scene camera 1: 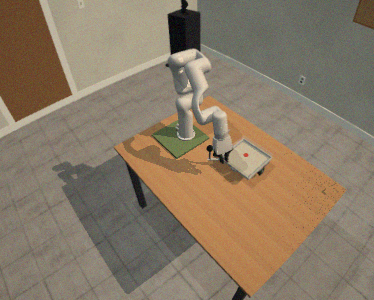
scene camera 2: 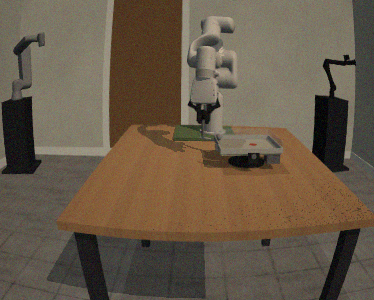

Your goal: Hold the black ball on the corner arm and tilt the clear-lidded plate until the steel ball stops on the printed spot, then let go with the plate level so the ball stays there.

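The black ball [scene camera 1: 210, 148] stands on a thin upright post at the end of the corner arm [scene camera 1: 210, 157]. My gripper [scene camera 1: 222, 159] [scene camera 2: 203, 120] is shut with nothing between its fingers, beside the ball and near the plate's corner. In scene camera 2 the dark fingers and the ball overlap and are hard to tell apart. The clear-lidded plate [scene camera 1: 260, 168] [scene camera 2: 250, 152] looks about level. Its printed red spot [scene camera 1: 246, 155] [scene camera 2: 253, 144] shows. A small grey round thing [scene camera 2: 218, 135], perhaps the steel ball, shows at the plate's back left corner in scene camera 2.
The plate rests on a dark round base [scene camera 2: 240, 161] on the wooden table [scene camera 1: 210, 210] [scene camera 2: 150, 200]. A green mat [scene camera 1: 176, 150] [scene camera 2: 181, 134] lies under the robot's base. Black pedestals [scene camera 2: 19, 130] [scene camera 2: 330, 130] with other arms stand beyond the table.
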